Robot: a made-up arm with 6 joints.
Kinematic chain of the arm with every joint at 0, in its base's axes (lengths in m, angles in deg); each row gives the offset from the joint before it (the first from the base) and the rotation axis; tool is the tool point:
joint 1: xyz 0 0 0.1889 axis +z
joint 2: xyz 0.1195 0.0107 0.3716 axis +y
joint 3: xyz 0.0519 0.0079 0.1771 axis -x
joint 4: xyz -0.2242 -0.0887 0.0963 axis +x
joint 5: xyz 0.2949 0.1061 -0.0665 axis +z
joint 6: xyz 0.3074 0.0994 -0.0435 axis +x
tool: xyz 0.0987 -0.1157 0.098
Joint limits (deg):
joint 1: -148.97..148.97
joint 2: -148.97..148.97
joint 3: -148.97..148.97
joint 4: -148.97..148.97
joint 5: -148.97..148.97
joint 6: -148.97..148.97
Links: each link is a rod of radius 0.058 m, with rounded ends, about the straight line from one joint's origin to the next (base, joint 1, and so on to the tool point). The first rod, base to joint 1, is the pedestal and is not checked.
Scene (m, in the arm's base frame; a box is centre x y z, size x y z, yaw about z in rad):
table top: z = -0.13
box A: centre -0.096 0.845 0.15 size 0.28 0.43 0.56 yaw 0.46
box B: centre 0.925 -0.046 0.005 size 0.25 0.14 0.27 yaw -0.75
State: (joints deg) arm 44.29 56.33 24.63 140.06 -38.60 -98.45
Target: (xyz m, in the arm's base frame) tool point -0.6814 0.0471 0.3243
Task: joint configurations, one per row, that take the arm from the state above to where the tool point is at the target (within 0.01 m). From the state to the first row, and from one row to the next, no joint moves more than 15 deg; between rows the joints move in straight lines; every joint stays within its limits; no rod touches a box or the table.
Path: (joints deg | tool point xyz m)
1: 58.12 51.89 32.41 142.99 -25.68 -106.57 | 0.4601 0.6896 0.3711
2: 71.96 47.45 40.20 145.92 -12.76 -114.69 | 0.2934 0.8688 0.5175
3: 85.79 43.01 47.98 148.85 0.15 -122.81 | 0.0414 0.9589 0.6867
4: 89.73 47.22 54.92 136.16 6.87 -122.05 | -0.1655 0.9622 0.6629
5: 93.66 51.43 61.87 123.46 13.60 -121.29 | -0.3827 0.8970 0.6100
6: 97.60 55.64 68.81 110.77 20.32 -120.53 | -0.5744 0.7550 0.5346
7: 101.53 59.86 75.75 98.07 27.04 -119.77 | -0.7037 0.5455 0.4503
8: 105.47 64.07 82.70 85.38 33.76 -119.01 | -0.7430 0.2958 0.3747
9: 109.40 68.28 89.64 72.68 40.48 -118.25 | -0.6814 0.0471 0.3243

